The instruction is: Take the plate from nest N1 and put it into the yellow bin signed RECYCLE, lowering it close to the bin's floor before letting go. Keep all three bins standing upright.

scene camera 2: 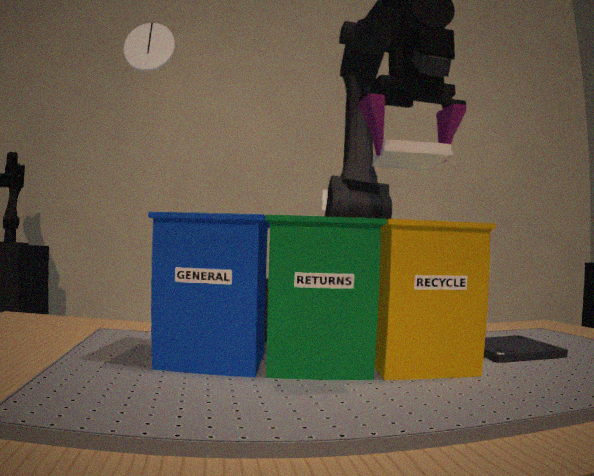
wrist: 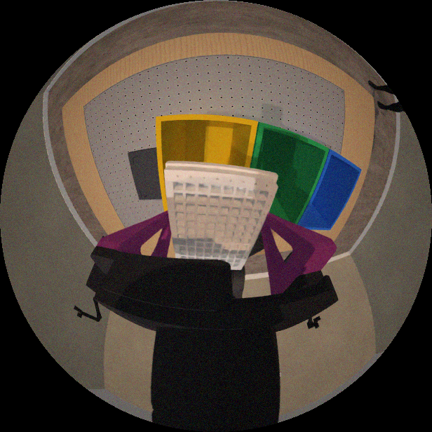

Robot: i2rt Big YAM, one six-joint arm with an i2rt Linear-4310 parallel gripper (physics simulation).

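Places are measured from the arm's base along level axes (x back, y right, z up), in millimetres.
Where they show: gripper, fingertip midpoint: (scene camera 2: 411, 158).
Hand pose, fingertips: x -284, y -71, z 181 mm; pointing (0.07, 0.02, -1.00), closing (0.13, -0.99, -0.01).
Things, the pixels of their top centre, and the offset from my fingertips. Level surfaces: height alone.
- white plate, middle of its top: (scene camera 2: 409, 150) dy +0, dx +15, dz +14 mm
- yellow bin, middle of its top: (scene camera 2: 425, 225) dy -19, dx +3, dz -84 mm
- green RETURNS bin, middle of its top: (scene camera 2: 322, 221) dy +112, dx -3, dz -84 mm
- blue GENERAL bin, middle of its top: (scene camera 2: 216, 218) dy +243, dx -8, dz -84 mm
- dark nest, middle of its top: (scene camera 2: 511, 341) dy -181, dx +87, dz -249 mm
- perforated board, its level: dz -264 mm
My gripper (scene camera 2: 414, 146) (wrist: 216, 215) has magenta fingers and is shut on the white plate (scene camera 2: 415, 154) (wrist: 220, 212), a block with a grid of wells, gripped at its two sides. The plate hangs well above the bins' rims. The yellow bin (scene camera 2: 435, 325) (wrist: 220, 142) signed RECYCLE stands upright at the right of the row in the scene view. In the wrist view its opening lies beyond and partly behind the plate, and its near part is hidden.
The green RETURNS bin (scene camera 2: 322, 325) (wrist: 287, 175) and the blue GENERAL bin (scene camera 2: 205, 325) (wrist: 334, 192) stand upright beside it. A dark nest (scene camera 2: 525, 347) (wrist: 145, 175) lies beside the yellow bin on the perforated board (scene camera 2: 200, 405) (wrist: 200, 80); its label is not readable.
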